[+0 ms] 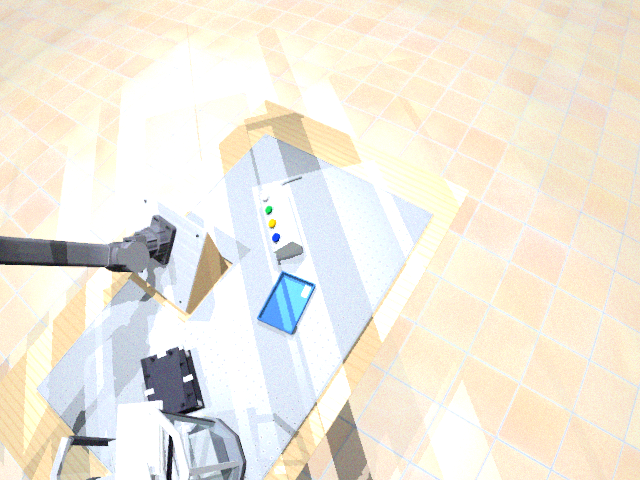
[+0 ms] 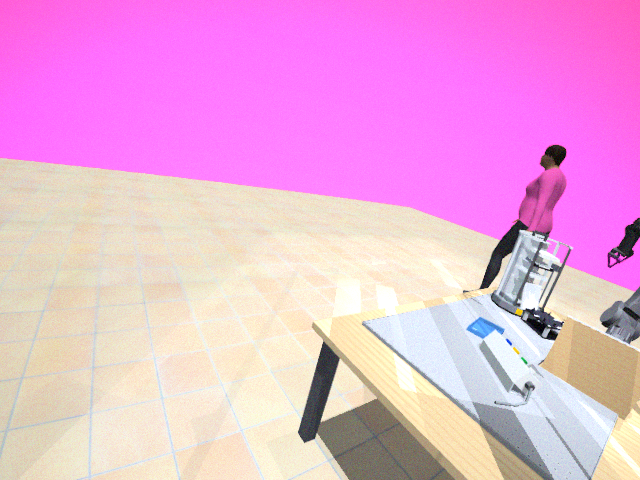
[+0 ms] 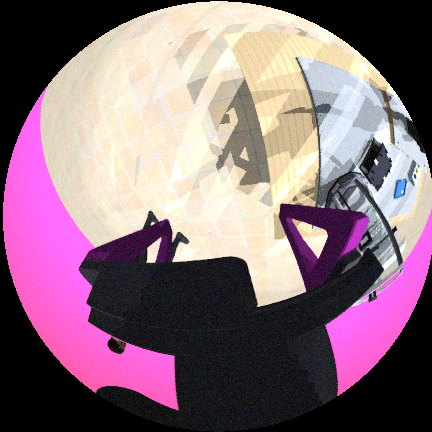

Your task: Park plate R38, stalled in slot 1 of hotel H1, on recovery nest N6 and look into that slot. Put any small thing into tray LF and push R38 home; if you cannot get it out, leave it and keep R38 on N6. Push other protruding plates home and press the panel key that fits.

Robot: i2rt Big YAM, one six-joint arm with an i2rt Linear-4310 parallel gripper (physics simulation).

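Places are measured from the arm's base along level axes (x left, y back, z up), in millimetres.
Pixels of known places: gripper, fingertip midpoint: (image 2: 613, 265) (image 3: 225, 217); arm's base, link origin: (image 1: 162, 239) (image 2: 609, 351).
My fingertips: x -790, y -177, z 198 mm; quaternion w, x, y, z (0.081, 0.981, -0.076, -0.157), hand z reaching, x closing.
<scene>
Ahead of a thing's pixels: the offset from my fingertips to its top centre. "*": to the spot under its first point. Level surfaces: height alone.
My gripper (image 2: 611, 258) (image 3: 225, 217) is open and empty, its purple fingers wide apart. It hangs in the air beside the hotel, clear of it. The hotel {dx +390, dy -248, dz +65 mm} (image 1: 235, 454) (image 2: 511, 279) (image 3: 387, 210) is a tall clear and white tower at one end of the grey mat. Its slots, plate R38 and any protruding plates cannot be told apart, and no small thing can be made out. A black nest block {dx +511, dy -74, dz -259 mm} (image 1: 170, 382) (image 2: 541, 321) (image 3: 377, 162) sits beside it; its label is unreadable. The blue tray {dx +869, dy -181, dz -317 mm} (image 1: 284, 304) (image 2: 483, 327) (image 3: 400, 188) shows no contents. The white key panel {dx +1061, dy -15, dz -251 mm} (image 1: 290, 222) (image 2: 501, 361) has white, green, yellow and blue keys.
A wooden-sided upright board (image 1: 206, 276) (image 2: 589, 361) stands by the arm's base. A bent metal rod {* dx +1221, dy +59, dz -329 mm} (image 1: 292, 180) (image 2: 528, 395) is at the panel's end. The mat {dz -334 mm} (image 1: 356, 206) (image 2: 413, 341) lies on a wooden table. A person (image 2: 542, 201) stands behind the hotel.
</scene>
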